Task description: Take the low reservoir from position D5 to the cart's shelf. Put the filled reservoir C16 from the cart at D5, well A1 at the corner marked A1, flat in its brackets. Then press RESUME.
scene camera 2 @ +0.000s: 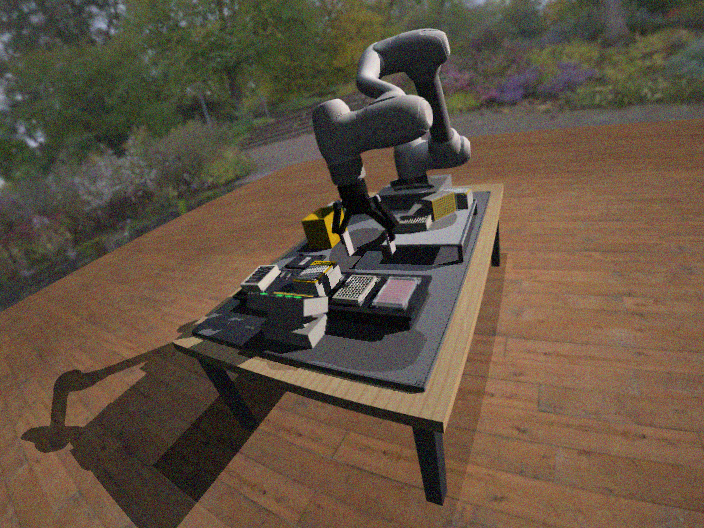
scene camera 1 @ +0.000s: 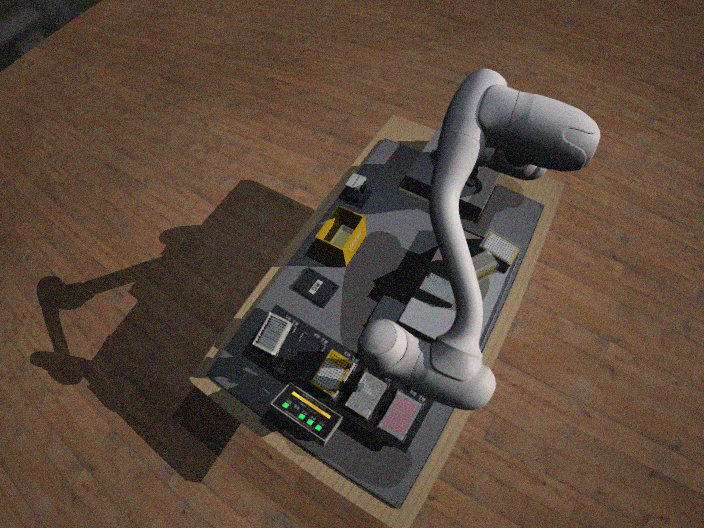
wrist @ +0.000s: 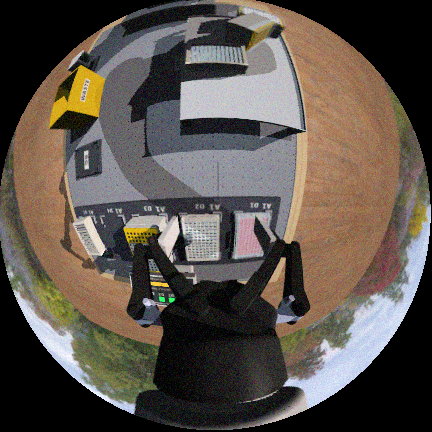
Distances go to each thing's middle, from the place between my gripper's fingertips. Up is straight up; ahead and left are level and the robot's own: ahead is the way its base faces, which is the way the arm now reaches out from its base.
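Relative to the grey cart shelf [scene camera 1: 433, 318], my gripper is 70 mm above, 410 mm past and 110 mm to the right of it. Distances from my hand: dark block marked RG [wrist: 87, 157], 120 mm below, 200 mm behind, 380 mm to the right of it; yellow waste bin [wrist: 77, 99], 60 mm below, 410 mm behind, 370 mm to the right of it.
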